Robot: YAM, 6 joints.
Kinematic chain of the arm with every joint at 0, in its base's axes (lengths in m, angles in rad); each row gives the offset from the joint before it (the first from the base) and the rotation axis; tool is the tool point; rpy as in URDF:
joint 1: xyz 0 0 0.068 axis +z
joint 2: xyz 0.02 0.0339 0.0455 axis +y
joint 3: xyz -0.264 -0.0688 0 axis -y
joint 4: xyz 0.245 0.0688 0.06 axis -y
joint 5: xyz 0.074 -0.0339 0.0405 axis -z
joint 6: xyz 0.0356 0 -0.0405 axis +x
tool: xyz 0 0 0 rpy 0 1.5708 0
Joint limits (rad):
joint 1: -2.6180..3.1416
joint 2: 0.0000..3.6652
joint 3: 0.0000..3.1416
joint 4: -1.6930..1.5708
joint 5: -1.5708..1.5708
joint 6: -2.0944..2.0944
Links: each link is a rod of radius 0.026 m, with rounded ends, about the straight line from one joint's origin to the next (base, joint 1, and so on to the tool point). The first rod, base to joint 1, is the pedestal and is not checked.
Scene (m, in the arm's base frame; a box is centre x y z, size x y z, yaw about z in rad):
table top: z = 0
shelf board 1: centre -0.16 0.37 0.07 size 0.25 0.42 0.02 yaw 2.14
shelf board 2: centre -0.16 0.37 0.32 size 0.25 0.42 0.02 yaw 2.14
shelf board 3: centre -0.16 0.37 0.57 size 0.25 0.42 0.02 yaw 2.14
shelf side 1: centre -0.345 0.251 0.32 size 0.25 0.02 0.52 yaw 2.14
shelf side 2: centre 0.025 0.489 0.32 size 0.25 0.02 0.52 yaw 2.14
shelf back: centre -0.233 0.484 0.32 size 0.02 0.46 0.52 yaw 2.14
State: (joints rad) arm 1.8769 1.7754 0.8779 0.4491 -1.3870 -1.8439
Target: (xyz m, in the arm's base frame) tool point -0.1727 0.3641 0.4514
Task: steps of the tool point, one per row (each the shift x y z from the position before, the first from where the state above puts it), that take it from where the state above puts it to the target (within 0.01 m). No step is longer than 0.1 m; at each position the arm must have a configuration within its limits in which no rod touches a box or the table.
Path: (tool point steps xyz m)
1: 0.0376 -0.0441 0.0125
2: 0.0300 -0.0478 0.0000
3: 0.0217 -0.0475 -0.0125
4: -0.0036 0.0273 0.0849
5: -0.0014 -0.0012 0.0925
6: 0.0016 -0.0309 0.0910
7: -0.0276 0.0639 0.0189
8: -0.0407 0.0653 0.0003
9: -0.0527 0.0599 -0.0192

